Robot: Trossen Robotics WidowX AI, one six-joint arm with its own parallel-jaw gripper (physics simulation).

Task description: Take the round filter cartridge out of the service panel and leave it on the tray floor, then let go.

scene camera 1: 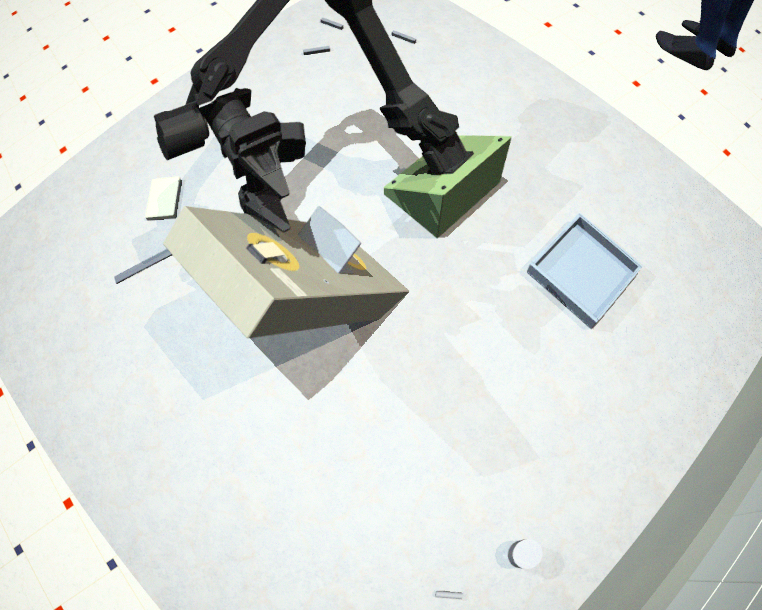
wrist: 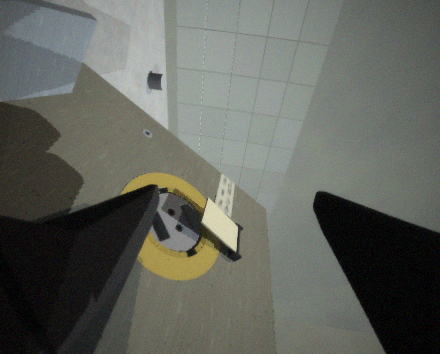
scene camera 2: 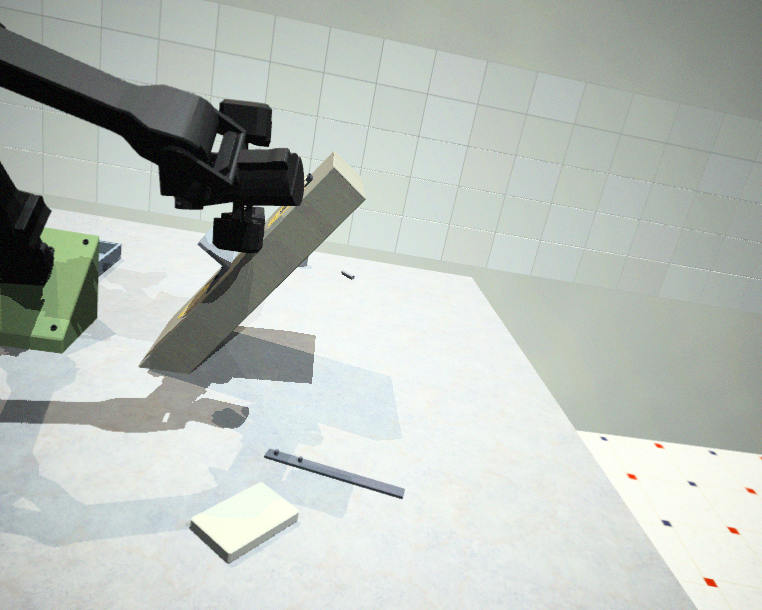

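Note:
The service panel (scene camera 1: 212,273) (scene camera 2: 289,254) (wrist: 210,310) is a tan box standing tilted on the table. A yellow ring (scene camera 1: 292,259) (wrist: 182,271) on its face surrounds a round grey part (wrist: 186,241) with dark slots and small holes. I cannot tell whether this part is the filter cartridge or its socket. A cream tab (scene camera 1: 271,249) (wrist: 220,226) sticks up at the ring's edge. My gripper (scene camera 1: 286,209) (wrist: 237,196) is open and empty over the panel's upper face, its left finger overlapping the ring in the wrist view. The blue tray (scene camera 1: 559,300) (scene camera 2: 111,257) stands apart.
A blue-grey flap (scene camera 1: 333,240) (scene camera 2: 212,250) (wrist: 42,62) stands up from the panel, partly covering another yellow ring. The green arm base (scene camera 1: 473,190) (scene camera 2: 79,292) stands between panel and tray. A white cylinder (scene camera 1: 526,554), cream block (scene camera 1: 163,197) (scene camera 2: 244,518) and grey bar (scene camera 1: 141,266) (scene camera 2: 333,473) lie around.

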